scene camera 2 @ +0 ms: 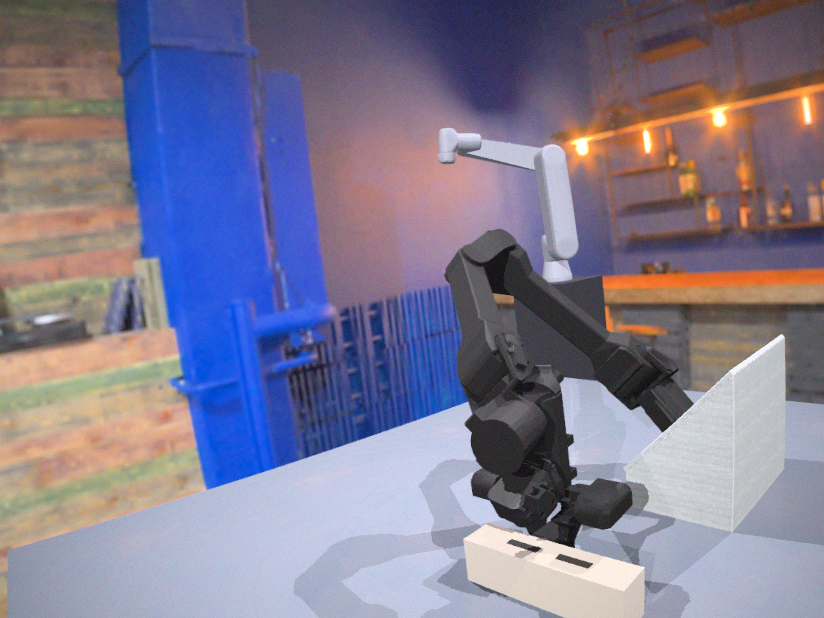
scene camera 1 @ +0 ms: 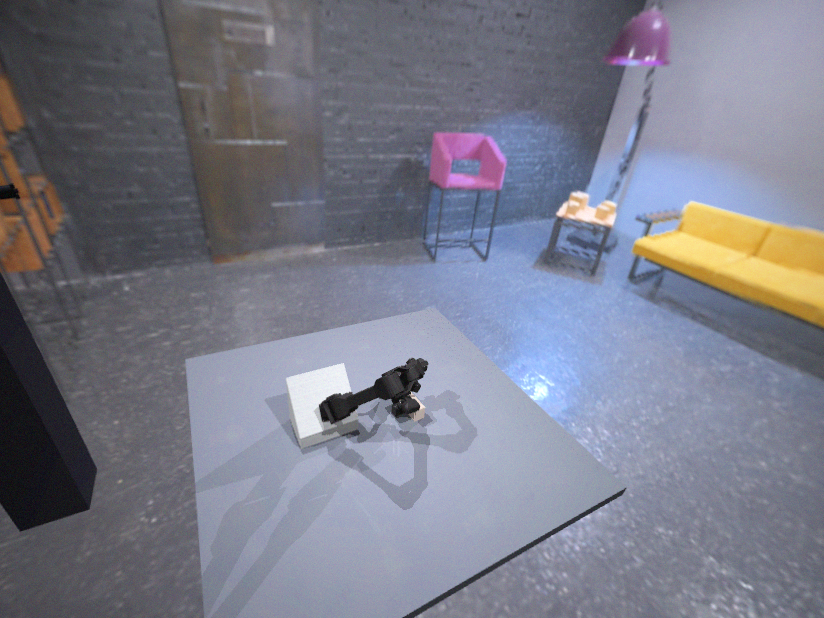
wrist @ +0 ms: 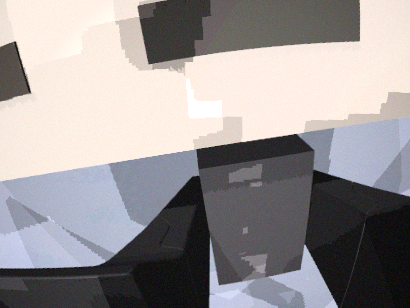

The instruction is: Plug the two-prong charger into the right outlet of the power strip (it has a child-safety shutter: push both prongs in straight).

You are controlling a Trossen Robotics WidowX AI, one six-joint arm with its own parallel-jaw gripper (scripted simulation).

Observation:
My gripper [scene camera 2: 553,552] carries a dark grey charger [wrist: 257,193].
My gripper also shows in the wrist view [wrist: 240,179].

